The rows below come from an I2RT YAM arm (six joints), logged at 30 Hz.
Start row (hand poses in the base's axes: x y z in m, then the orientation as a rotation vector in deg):
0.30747, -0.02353, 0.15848, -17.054, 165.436, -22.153
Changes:
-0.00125, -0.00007, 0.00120, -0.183, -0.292, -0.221
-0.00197, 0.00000, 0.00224, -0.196, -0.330, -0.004
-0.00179, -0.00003, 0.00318, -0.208, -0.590, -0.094
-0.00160, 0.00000, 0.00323, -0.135, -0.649, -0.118
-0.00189, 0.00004, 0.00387, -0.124, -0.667, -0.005
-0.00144, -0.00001, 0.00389, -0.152, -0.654, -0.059
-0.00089, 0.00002, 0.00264, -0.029, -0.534, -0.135
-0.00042, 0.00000, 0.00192, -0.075, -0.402, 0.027
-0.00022, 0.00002, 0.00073, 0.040, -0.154, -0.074
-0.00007, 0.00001, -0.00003, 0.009, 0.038, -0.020
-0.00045, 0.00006, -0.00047, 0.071, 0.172, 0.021
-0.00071, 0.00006, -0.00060, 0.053, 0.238, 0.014
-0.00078, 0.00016, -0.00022, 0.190, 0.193, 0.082
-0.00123, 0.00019, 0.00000, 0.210, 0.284, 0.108
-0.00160, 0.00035, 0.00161, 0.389, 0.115, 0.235
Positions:
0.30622, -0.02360, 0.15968, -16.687, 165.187, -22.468
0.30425, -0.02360, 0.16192, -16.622, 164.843, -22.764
0.30246, -0.02363, 0.16510, -16.358, 164.266, -23.101
0.30086, -0.02363, 0.16833, -16.032, 163.646, -23.336
0.29897, -0.02359, 0.17220, -15.860, 162.981, -23.532
0.29753, -0.02360, 0.17609, -15.622, 162.338, -23.776
0.29664, -0.02358, 0.17873, -15.288, 161.847, -23.857
0.29622, -0.02358, 0.18065, -15.228, 161.438, -23.965
0.29600, -0.02356, 0.18138, -15.073, 161.311, -23.927
0.29593, -0.02355, 0.18135, -15.054, 161.354, -23.918
0.29548, -0.02349, 0.18088, -15.117, 161.526, -23.810
0.29477, -0.02343, 0.18028, -15.192, 161.762, -23.727
0.29399, -0.02327, 0.18006, -15.322, 161.955, -23.435
0.29276, -0.02308, 0.18006, -15.510, 162.233, -23.106
0.29116, -0.02273, 0.18167, -15.794, 162.335, -22.499

